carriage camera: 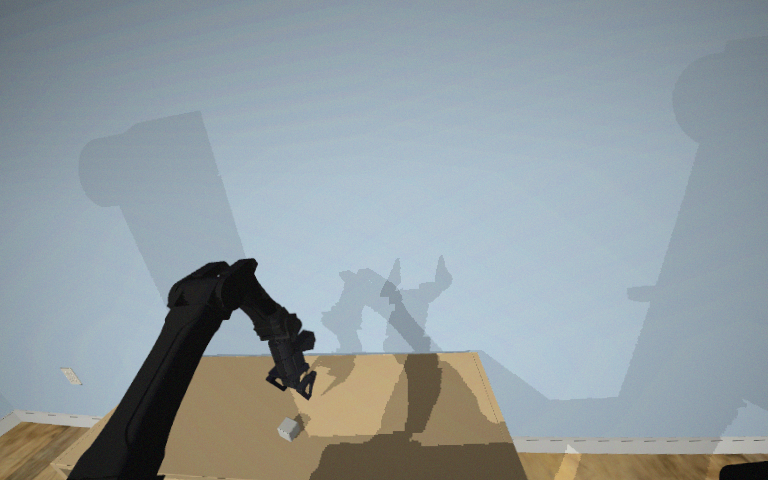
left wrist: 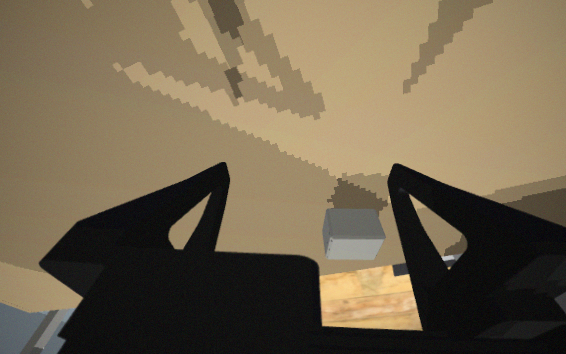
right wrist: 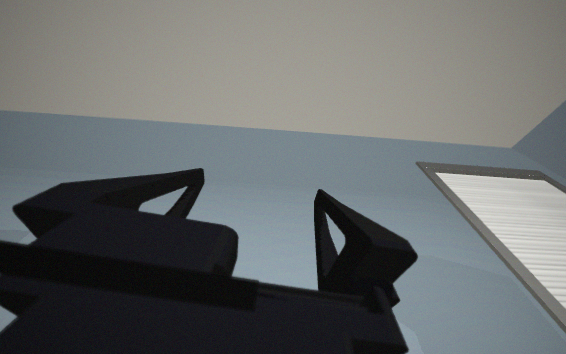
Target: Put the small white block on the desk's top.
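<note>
Pictured: wooden shelf unit, window with blinds, white block. My right gripper, pictured too. My left gripper, likewise, and in the left wrist view as well.
</note>
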